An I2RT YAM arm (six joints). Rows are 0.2 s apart.
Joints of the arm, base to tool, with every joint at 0 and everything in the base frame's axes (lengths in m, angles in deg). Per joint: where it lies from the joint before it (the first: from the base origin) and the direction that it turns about. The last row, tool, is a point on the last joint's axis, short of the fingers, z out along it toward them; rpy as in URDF.
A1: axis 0 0 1 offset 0.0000 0.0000 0.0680
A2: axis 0 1 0 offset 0.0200 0.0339 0.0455
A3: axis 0 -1 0 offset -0.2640 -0.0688 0.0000
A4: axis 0 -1 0 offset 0.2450 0.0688 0.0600
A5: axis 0 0 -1 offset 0.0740 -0.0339 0.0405
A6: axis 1 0 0 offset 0.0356 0.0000 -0.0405
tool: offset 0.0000 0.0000 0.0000 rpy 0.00 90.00 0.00
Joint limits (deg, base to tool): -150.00..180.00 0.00..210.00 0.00..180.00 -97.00..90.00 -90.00..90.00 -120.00..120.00
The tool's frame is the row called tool.
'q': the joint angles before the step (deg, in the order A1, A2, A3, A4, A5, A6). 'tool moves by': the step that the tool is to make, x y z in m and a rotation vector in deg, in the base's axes. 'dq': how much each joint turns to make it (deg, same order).
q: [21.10, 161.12, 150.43, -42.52, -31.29, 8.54]
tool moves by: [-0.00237, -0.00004, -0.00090, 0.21, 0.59, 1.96]
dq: [0.00, 0.00, 0.02, -1.34, -1.48, -1.58]
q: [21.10, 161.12, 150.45, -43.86, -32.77, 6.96]
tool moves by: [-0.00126, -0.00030, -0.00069, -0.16, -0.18, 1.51]
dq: [-0.02, 0.01, 0.00, -0.78, -0.70, -1.64]
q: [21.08, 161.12, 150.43, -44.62, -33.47, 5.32]
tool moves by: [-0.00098, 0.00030, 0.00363, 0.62, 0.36, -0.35]
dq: [0.04, -0.86, -0.99, 0.50, -0.36, 0.87]
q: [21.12, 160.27, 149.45, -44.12, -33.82, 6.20]
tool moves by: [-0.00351, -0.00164, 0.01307, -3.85, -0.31, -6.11]
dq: [0.33, -3.63, -3.97, 1.06, 6.75, 3.60]
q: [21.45, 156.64, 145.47, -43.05, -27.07, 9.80]
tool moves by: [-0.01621, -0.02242, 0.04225, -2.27, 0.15, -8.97]
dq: [-1.18, -11.78, -12.96, 2.47, 6.30, 5.51]
